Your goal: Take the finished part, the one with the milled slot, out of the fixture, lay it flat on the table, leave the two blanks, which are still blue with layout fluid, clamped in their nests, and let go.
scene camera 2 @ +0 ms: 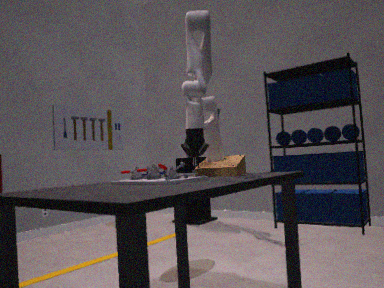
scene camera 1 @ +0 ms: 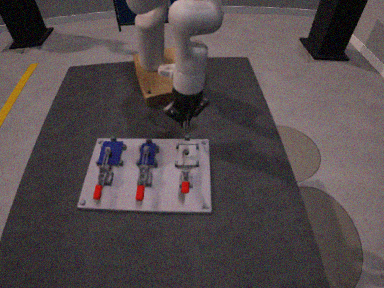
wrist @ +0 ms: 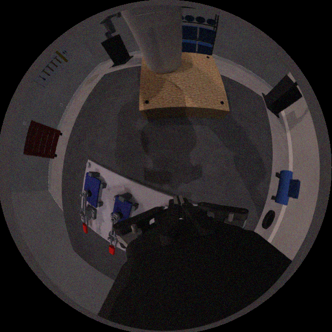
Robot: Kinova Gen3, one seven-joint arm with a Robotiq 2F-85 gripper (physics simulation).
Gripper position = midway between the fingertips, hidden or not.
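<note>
My gripper (scene camera 1: 184, 126) is what I see there, and then in the wrist I see my gripper (wrist: 177, 200) again, together with a white fixture plate (wrist: 147, 197).
</note>
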